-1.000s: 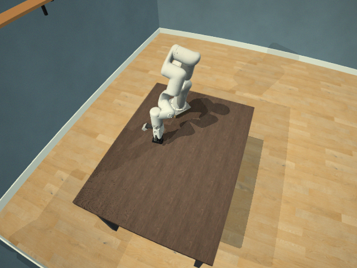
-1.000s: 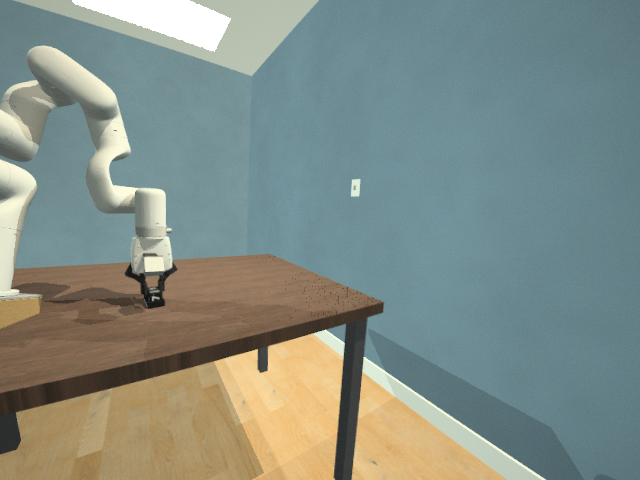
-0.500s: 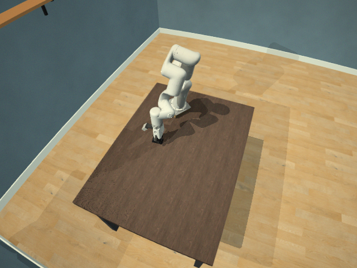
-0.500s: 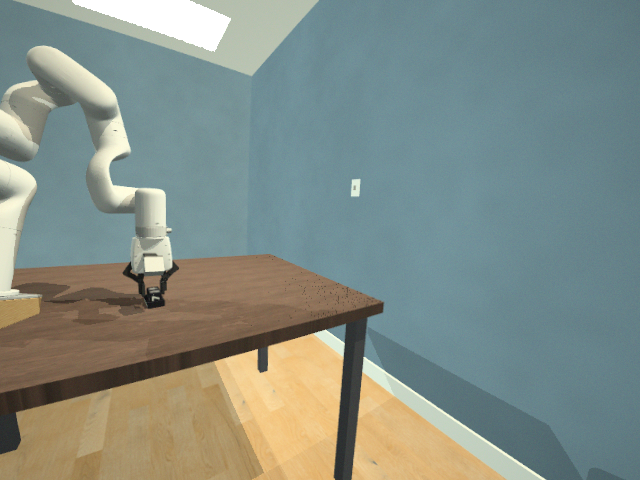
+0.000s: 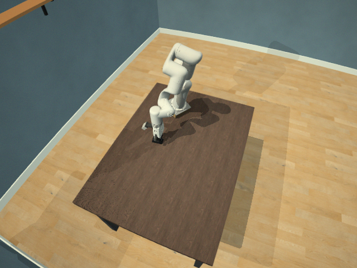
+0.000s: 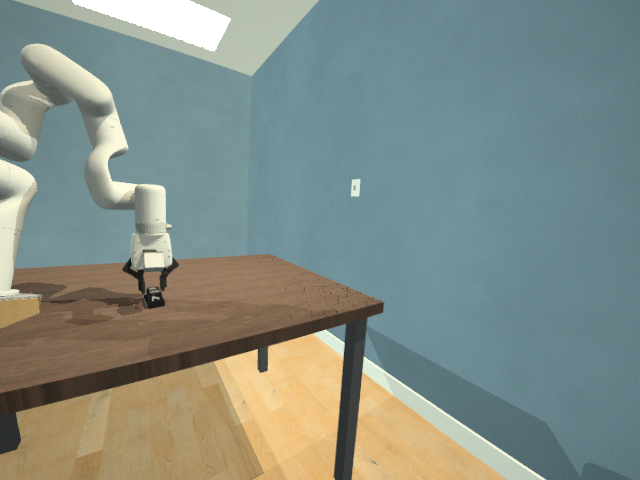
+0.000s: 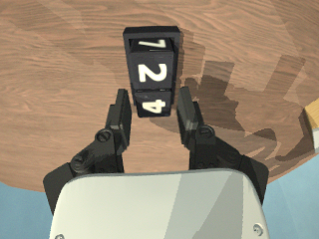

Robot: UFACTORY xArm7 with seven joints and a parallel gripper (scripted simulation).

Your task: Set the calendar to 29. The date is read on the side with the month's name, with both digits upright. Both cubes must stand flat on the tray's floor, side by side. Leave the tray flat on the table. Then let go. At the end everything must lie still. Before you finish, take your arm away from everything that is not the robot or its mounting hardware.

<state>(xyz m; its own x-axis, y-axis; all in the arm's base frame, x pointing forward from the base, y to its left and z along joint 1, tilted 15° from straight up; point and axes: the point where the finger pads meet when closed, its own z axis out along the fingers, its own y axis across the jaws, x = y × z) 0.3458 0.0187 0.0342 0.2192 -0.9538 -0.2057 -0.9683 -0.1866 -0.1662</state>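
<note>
The black tray is 4 cm below my hand and 2 cm to the right of it.
</note>
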